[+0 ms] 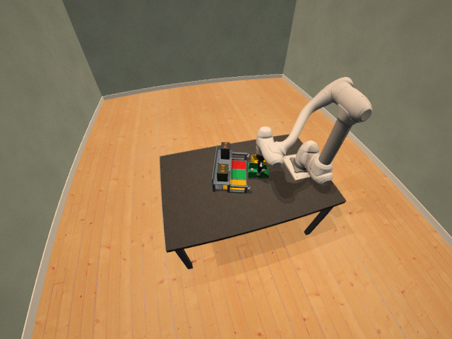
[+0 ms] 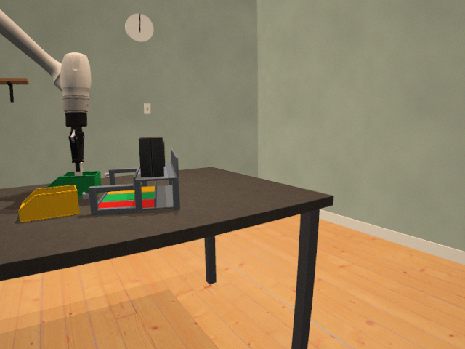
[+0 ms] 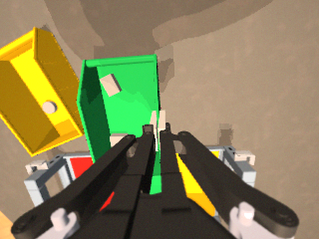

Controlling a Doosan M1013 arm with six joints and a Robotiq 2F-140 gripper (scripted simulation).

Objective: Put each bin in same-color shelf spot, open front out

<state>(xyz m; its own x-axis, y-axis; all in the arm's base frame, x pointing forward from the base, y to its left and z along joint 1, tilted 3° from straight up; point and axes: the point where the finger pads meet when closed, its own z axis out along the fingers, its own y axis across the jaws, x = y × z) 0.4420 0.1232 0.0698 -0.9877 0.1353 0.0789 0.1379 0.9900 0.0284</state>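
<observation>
The green bin lies 1 cm behind my hand, 5 cm to the right of it and 4 cm below it. From my hand the other things lie so: yellow bin 7 cm behind, 19 cm to the right, 7 cm below.
</observation>
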